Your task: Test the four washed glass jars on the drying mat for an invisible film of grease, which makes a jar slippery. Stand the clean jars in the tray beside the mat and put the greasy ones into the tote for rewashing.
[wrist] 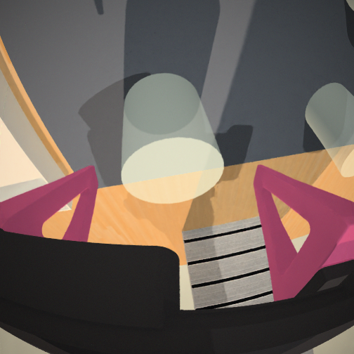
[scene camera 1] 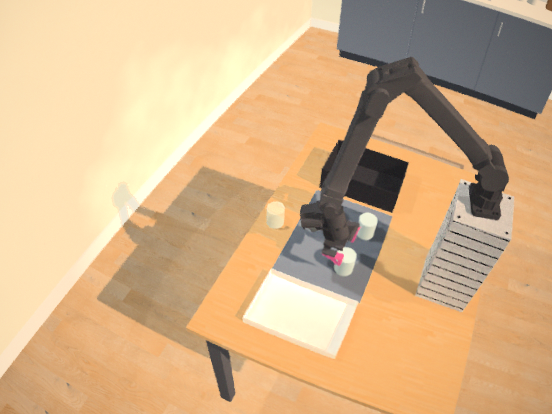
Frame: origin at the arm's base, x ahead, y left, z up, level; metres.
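Where they show: gripper, between the fingertips: (scene camera 1: 345, 253); arm's base, origin of its link: (scene camera 1: 483, 202).
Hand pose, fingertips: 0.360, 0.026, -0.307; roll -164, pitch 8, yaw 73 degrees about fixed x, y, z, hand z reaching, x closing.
Observation:
Things, the pixels of their top centre, and the offset from my fingertips, as dx, dy, dz. Level surfaces: height alone.
- pale glass jar, centre of its top: (scene camera 1: 346, 255) -0.007, +0.003, -0.005
- dark drying mat, height of its surface: dz -0.078
- second jar, centre of its top: (scene camera 1: 368, 219) -0.062, -0.167, -0.005
- third jar, centre of its top: (scene camera 1: 275, 207) +0.260, -0.141, -0.008
- white tray, centre of its top: (scene camera 1: 301, 310) +0.096, +0.208, -0.051
- black tote, centre of its top: (scene camera 1: 367, 165) -0.031, -0.419, +0.019
- wooden table, height of its surface: dz -0.081
My gripper (scene camera 1: 347, 250) (wrist: 175, 173) is open and empty, with its pink fingertips above the near jar. This pale glass jar (scene camera 1: 346, 265) (wrist: 162, 102) stands upright on the dark drying mat (scene camera 1: 295, 250) (wrist: 60, 60), near the tray. In the wrist view it shows between the two fingertips. A second jar (scene camera 1: 367, 226) (wrist: 331, 115) stands on the mat nearer the tote. A third jar (scene camera 1: 275, 216) stands on the table off the mat's left side. The fourth jar cannot be made out. The white tray (scene camera 1: 300, 310) (wrist: 25, 135) adjoins the mat. The black tote (scene camera 1: 372, 200) is at its other end.
The arm's ribbed grey pedestal (scene camera 1: 460, 260) (wrist: 227, 265) stands on the right. The forearm passes over the tote's left part and the mat. The wooden table (scene camera 1: 400, 345) ends in front of the tray, and a cream wall (scene camera 1: 75, 100) rises beyond its left side.

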